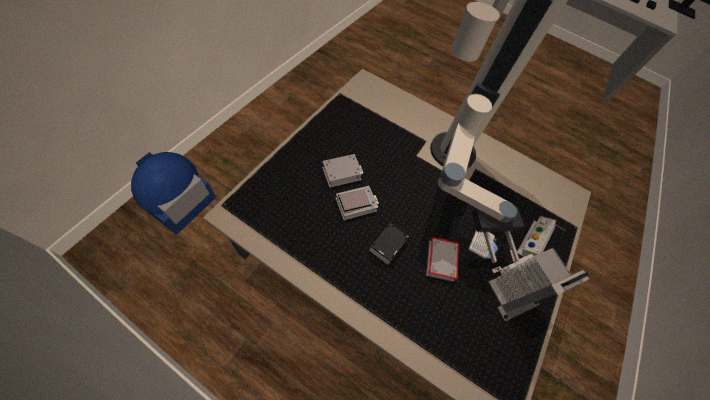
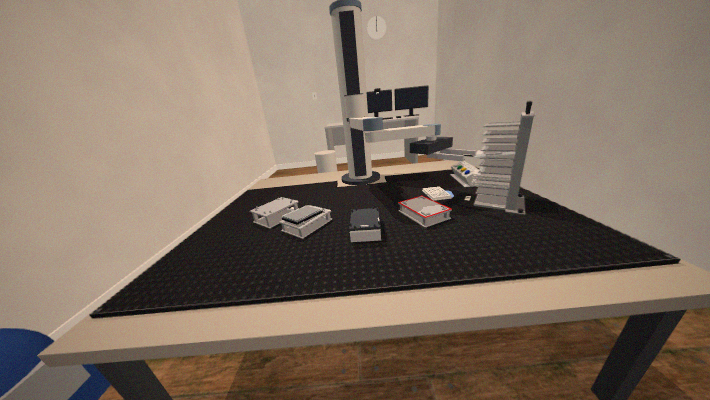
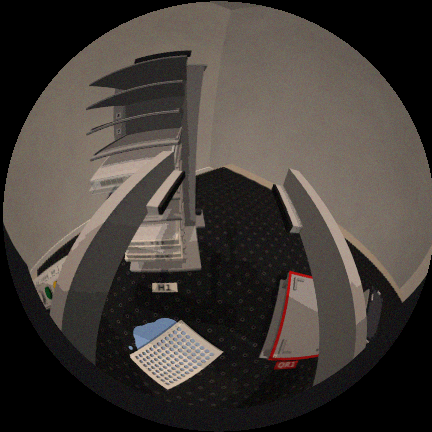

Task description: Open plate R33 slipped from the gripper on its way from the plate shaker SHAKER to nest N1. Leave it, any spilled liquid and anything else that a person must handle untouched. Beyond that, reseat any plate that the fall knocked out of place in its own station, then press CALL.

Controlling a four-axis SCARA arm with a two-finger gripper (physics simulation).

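Places are measured from the arm's base along level axes (x ahead, y left, z up), in centimetres.
Pixels of known places: gripper, fingertip midpoint: [image 1: 505, 261] [image 2: 469, 156] [image 3: 230, 168]; arm's base at its link origin: [image 2: 360, 178].
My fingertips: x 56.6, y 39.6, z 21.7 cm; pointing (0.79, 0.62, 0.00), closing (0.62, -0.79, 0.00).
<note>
Ahead of a thing's pixels: the offset from my fingertips to its top centre. "spot": to the spot under its first point.
A loose perforated plate @[dx -14.8, dy -6.2, dz -19.0 cm] [image 1: 481, 243] [image 2: 436, 192] [image 3: 175, 356], seemingly R33, lies on the mat with blue liquid [image 3: 152, 331] [image 2: 450, 194] beside and partly under it. My gripper [image 1: 505, 260] [image 2: 474, 155] [image 3: 230, 168] is shut to its narrow stance and empty; its fingers stand apart above the mat, before the shelf rack [image 1: 575, 281] [image 2: 520, 160] [image 3: 194, 150]. Plates sit low and midway in the rack. A plate @[dx +4.1, dy -64.4, dz -13.6 cm] [image 1: 356, 200] [image 2: 302, 214] sits on a low station; its exact seating is unclear. The button panel @[dx -31.0, dy +15.2, dz -12.0 cm] [image 1: 547, 223] [image 2: 461, 176] has green, yellow and blue buttons; CALL is unreadable. SHAKER and N1 labels are unreadable.
Red-edged station QR1 @[dx +4.0, dy -18.2, dz -15.8 cm] [image 1: 443, 248] [image 2: 436, 218] [image 3: 301, 325] stands beside the loose plate. A dark-topped block @[spot: dx +12.3, dy -41.3, dz -14.9 cm] [image 1: 389, 241] [image 2: 365, 219] and a pale station @[dx -7.0, dy -78.8, dz -13.8 cm] [image 1: 342, 168] [image 2: 275, 206] stand farther left. Label H1 @[spot: dx -6.9, dy +4.5, dz -20.2 cm] [image 3: 165, 287] lies before the rack.
</note>
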